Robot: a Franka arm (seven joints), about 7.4 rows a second.
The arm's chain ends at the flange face. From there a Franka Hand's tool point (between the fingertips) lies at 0.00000 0.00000 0.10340 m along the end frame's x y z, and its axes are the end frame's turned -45 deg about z.
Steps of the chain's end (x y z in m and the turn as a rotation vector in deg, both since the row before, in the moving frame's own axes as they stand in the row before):
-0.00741 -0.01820 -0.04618 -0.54 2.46 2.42
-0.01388 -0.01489 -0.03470 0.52 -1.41 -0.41
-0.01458 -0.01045 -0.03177 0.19 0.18 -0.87
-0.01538 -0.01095 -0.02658 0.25 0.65 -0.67
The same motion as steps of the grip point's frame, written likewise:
0.01000 -0.01423 -0.04628 -2.12 1.36 2.42
-0.00043 -0.02280 -0.03474 1.36 -0.63 -0.41
-0.00245 -0.01772 -0.03177 0.01 0.26 -0.87
-0.00198 -0.01811 -0.02659 -0.28 0.64 -0.67

